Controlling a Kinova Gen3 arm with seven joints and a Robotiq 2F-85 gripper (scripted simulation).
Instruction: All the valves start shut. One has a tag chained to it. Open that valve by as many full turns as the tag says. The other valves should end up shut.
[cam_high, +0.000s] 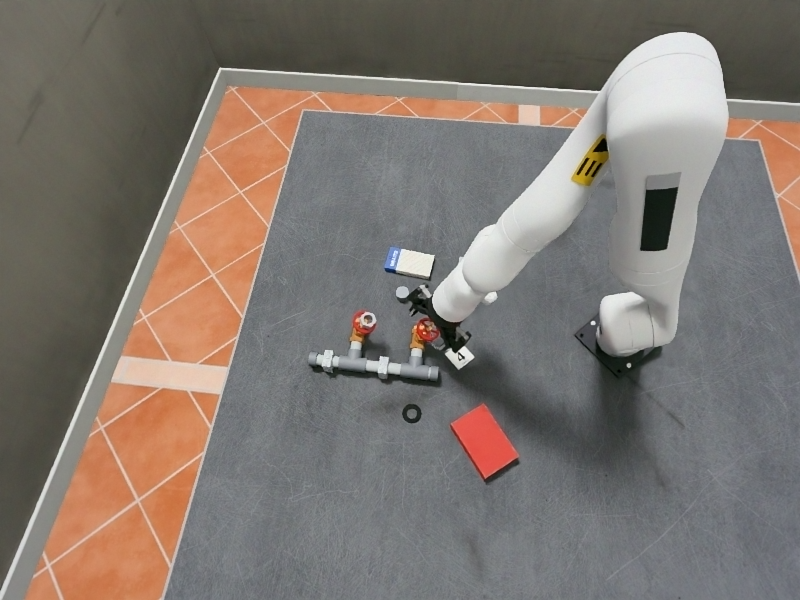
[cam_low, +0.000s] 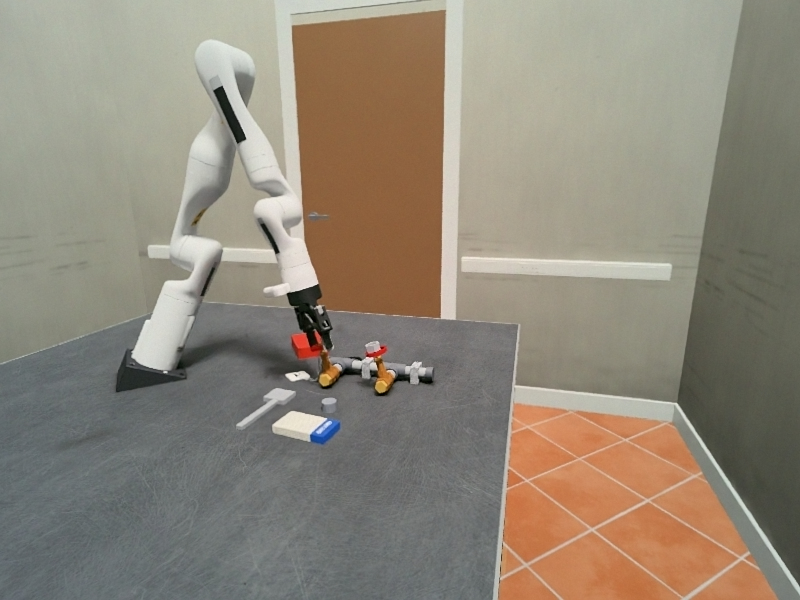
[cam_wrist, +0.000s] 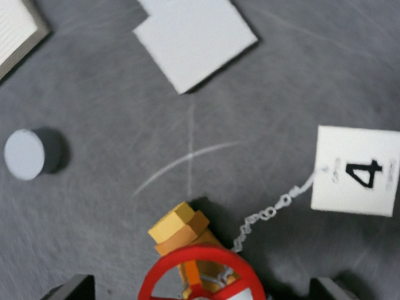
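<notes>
The white tag lies 7 cm behind my hand, 2 cm to the left of it and 9 cm below it. Also, from my hand: grey paddle (6 cm behind, 13 cm to the right, 9 cm below); blue box (5 cm ahead, 21 cm to the right, 8 cm below); red block (12 cm behind, 20 cm to the left, 8 cm below).
</notes>
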